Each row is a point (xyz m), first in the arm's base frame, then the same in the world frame.
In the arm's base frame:
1: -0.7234 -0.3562 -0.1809
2: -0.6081 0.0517 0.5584
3: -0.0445 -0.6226 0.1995
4: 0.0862 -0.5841 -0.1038
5: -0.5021 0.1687 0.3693
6: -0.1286 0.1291 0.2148
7: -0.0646 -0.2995 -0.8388
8: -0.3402 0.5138 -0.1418
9: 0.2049 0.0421 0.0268
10: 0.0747 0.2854 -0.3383
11: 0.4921 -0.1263 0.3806
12: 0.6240 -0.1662 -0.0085
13: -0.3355 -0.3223 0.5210
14: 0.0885 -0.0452 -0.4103
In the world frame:
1: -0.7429 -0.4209 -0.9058
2: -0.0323 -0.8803 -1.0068
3: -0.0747 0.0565 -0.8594
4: -0.2327 0.1743 -0.5916
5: -0.1036 -0.8686 -0.7713
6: -0.0102 -0.5972 -0.4840
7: -0.8668 0.0565 -0.1141
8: -0.3664 -0.9266 -0.1933
9: 0.0265 -0.3002 -0.2298
10: -0.3074 -0.4703 0.0329
11: 0.4547 -0.1037 -0.3484
12: 0.2186 0.1002 -0.0780
13: 0.0488 -0.4242 -1.0380
14: -0.4013 -0.1781 -0.1103

